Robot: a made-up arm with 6 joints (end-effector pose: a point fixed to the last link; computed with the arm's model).
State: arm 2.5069 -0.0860 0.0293 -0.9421 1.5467 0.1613
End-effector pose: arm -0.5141 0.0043 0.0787 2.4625 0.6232 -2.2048
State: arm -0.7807 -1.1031 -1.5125 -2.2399 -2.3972 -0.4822
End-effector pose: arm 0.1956 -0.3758 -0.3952 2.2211 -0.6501 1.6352
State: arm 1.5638 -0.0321 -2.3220 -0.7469 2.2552 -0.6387
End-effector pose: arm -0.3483 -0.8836 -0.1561 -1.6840 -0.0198 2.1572
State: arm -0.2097 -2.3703 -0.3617 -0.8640 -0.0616 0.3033
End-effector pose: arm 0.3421 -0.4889 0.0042 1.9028 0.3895 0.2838
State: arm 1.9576 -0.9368 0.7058 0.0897 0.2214 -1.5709
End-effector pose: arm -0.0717 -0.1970 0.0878 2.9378 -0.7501 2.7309
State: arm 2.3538 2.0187 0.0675 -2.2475 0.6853 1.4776
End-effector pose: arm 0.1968 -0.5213 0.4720 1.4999 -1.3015 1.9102
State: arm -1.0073 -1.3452 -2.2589 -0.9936 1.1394 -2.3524
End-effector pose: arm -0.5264 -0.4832 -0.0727 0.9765 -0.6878 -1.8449
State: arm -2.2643 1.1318 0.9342 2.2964 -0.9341 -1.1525
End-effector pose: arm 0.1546 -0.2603 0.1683 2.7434 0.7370 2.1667
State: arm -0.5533 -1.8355 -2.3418 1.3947 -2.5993 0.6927
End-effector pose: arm -0.4518 -0.0301 0.2264 1.1540 0.0081 -0.6876
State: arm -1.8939 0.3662 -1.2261 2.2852 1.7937 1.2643
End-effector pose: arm -0.2041 -0.8374 0.3187 0.7350 0.2349 3.0054
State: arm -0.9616 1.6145 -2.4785 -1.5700 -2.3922 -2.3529
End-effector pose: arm 0.4135 -0.0473 0.5771 2.2818 0.7949 -1.5910
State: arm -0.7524 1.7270 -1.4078 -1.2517 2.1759 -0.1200
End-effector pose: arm 0.6751 0.3495 0.2323 2.3915 0.2282 2.3535
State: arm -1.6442 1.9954 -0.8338 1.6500 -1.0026 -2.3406
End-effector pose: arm 0.3158 -0.0810 -0.0890 -1.5825 0.3212 1.5342
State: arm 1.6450 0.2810 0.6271 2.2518 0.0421 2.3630
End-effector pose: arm 0.4446 -0.3311 0.2264 2.9685 -0.9375 1.3309
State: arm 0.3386 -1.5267 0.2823 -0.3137 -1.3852 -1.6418
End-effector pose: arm 0.0035 -0.2809 0.0098 -2.6202 -1.0241 2.4164
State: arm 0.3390 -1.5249 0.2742 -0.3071 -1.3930 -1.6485
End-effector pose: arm 0.0071 -0.2808 0.0091 -2.6297 -1.0260 2.4239
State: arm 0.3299 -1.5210 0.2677 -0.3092 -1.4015 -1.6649
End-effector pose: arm 0.0109 -0.2805 0.0098 -2.6264 -1.0271 2.4067
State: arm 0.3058 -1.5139 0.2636 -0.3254 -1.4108 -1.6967
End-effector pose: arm 0.0150 -0.2801 0.0124 -2.6018 -1.0258 2.3500
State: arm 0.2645 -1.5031 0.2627 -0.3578 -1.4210 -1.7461
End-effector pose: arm 0.0197 -0.2800 0.0173 -2.5540 -1.0176 2.2506
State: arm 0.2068 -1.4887 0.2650 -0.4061 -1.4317 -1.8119
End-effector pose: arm 0.0253 -0.2808 0.0241 -2.4882 -0.9955 2.1173
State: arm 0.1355 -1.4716 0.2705 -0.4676 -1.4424 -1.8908
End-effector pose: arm 0.0321 -0.2827 0.0326 -2.4191 -0.9540 1.9711
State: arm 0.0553 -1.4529 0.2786 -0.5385 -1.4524 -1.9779
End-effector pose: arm 0.0402 -0.2860 0.0423 -2.3625 -0.8921 1.8353
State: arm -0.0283 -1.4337 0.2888 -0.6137 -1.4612 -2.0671
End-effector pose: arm 0.0491 -0.2901 0.0529 -2.3271 -0.8148 1.7260
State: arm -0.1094 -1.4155 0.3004 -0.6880 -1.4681 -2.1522
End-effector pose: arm 0.0584 -0.2941 0.0638 -2.3120 -0.7311 1.6473
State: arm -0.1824 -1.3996 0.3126 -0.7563 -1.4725 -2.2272
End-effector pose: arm 0.0671 -0.2974 0.0744 -2.3106 -0.6507 1.5955
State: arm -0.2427 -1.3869 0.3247 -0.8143 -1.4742 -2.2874
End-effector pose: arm 0.0743 -0.2995 0.0839 -2.3159 -0.5814 1.5641
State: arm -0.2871 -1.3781 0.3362 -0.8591 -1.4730 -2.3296
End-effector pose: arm 0.0792 -0.3004 0.0918 -2.3226 -0.5284 1.5461
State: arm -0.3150 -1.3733 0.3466 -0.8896 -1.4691 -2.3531
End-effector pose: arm 0.0812 -0.3006 0.0975 -2.3271 -0.4934 1.5357
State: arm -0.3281 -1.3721 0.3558 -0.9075 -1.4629 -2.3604
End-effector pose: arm 0.0805 -0.3005 0.1013 -2.3287 -0.4747 1.5292
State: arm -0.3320 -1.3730 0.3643 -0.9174 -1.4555 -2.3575
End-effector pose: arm 0.0780 -0.3001 0.1039 -2.3282 -0.4663 1.5248
